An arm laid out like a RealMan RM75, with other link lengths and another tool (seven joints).
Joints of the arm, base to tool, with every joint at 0 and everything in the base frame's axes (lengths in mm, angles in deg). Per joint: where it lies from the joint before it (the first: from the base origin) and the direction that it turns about. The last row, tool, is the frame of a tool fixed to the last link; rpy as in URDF.
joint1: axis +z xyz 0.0 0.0 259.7
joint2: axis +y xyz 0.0 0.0 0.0
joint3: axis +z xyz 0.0 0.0 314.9
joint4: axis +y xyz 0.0 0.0 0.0
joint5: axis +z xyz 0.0 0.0 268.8
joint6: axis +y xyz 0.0 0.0 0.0
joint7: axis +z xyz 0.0 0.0 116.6
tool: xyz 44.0 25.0 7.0 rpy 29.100 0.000 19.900
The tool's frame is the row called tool.
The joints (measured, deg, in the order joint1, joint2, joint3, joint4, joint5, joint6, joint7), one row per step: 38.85 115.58 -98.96 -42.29 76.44 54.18 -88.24; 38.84 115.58 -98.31 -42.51 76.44 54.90 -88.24; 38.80 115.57 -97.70 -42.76 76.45 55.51 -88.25; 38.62 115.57 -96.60 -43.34 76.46 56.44 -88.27; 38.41 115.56 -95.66 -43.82 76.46 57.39 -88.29; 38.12 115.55 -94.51 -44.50 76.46 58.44 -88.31; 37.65 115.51 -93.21 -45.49 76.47 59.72 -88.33; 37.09 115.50 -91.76 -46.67 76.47 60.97 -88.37; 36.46 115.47 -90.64 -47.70 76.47 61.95 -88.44; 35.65 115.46 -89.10 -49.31 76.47 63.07 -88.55; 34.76 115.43 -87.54 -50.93 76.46 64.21 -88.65
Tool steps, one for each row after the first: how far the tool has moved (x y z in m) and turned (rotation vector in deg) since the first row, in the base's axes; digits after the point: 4 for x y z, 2 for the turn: -0.0015 0.0004 0.0016 -0.21 0.50 -0.11; -0.0029 0.0008 0.0033 -0.32 0.98 -0.19; -0.0053 0.0017 0.0064 -0.33 1.87 -0.31; -0.0067 0.0018 0.0092 -0.47 2.63 -0.47; -0.0086 0.0022 0.0128 -0.51 3.56 -0.59; -0.0106 0.0023 0.0175 -0.54 4.66 -0.66; -0.0129 0.0027 0.0228 -0.37 5.89 -0.65; -0.0135 0.0023 0.0274 -0.18 6.81 -0.66; -0.0155 0.0027 0.0341 0.39 8.09 -0.42; -0.0166 0.0028 0.0414 1.03 9.30 -0.24
